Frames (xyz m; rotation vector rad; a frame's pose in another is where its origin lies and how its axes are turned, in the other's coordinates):
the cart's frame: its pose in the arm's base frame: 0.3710 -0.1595 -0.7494 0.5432 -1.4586 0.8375
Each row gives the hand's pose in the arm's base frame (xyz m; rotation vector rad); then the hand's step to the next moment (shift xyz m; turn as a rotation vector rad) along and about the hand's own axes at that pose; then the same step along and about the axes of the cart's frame.
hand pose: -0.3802 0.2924 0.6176 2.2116 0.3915 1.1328
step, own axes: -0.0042 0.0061 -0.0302 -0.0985 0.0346 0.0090
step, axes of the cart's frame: 0.0174 0.0213 0.0144 -0.0514 -0.0031 0.0912
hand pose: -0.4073 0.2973 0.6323 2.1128 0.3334 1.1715
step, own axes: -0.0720 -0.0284 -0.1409 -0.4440 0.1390 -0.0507
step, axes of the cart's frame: 0.0049 0.1487 0.0609 -0.1965 0.0713 0.4187
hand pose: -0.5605 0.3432 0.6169 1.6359 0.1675 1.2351
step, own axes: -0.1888 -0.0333 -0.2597 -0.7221 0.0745 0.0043
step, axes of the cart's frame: -0.1256 0.2743 0.1149 -0.4385 0.0414 0.5771
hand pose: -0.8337 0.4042 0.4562 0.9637 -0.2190 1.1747
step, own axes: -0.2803 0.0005 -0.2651 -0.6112 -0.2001 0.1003
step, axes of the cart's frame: -0.3059 0.2122 0.1011 -0.4840 -0.2004 0.3863
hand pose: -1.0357 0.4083 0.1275 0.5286 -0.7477 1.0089
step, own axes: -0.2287 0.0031 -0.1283 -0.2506 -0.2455 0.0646
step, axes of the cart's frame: -0.2554 0.0496 0.0326 -0.2187 -0.2449 0.1393
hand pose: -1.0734 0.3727 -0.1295 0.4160 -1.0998 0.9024
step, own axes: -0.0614 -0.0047 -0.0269 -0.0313 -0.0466 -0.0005
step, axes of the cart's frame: -0.0671 -0.0025 -0.0034 -0.0309 -0.0461 0.0087
